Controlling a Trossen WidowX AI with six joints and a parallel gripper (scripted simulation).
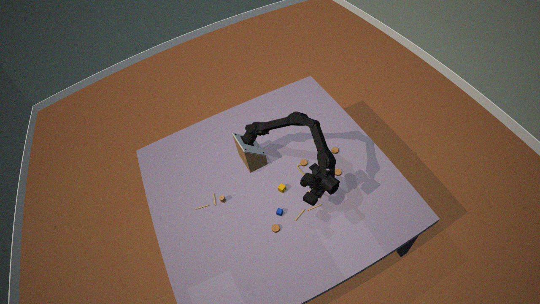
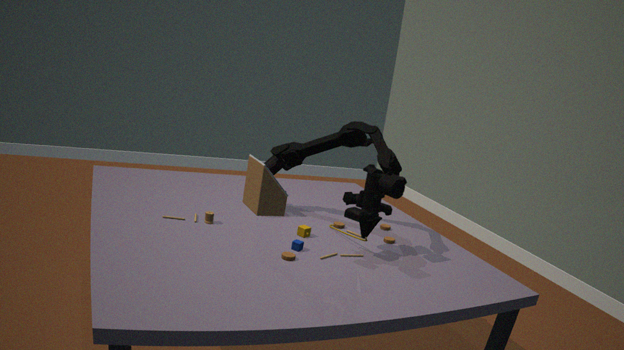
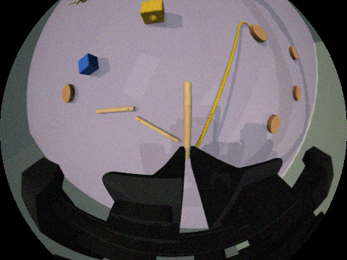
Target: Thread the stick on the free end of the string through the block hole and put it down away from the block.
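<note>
My gripper tip is 16 cm past the yellow block, 13 cm to the left of it and 4 cm above it. The rest, counted from my gripper tip: blue cube (20 cm to the right, 4 cm below, 4 cm behind); then round wooden button (25 cm behind, 5 cm to the left, 5 cm below); then thin wooden stick (1 cm to the right, 1 cm behind).
</note>
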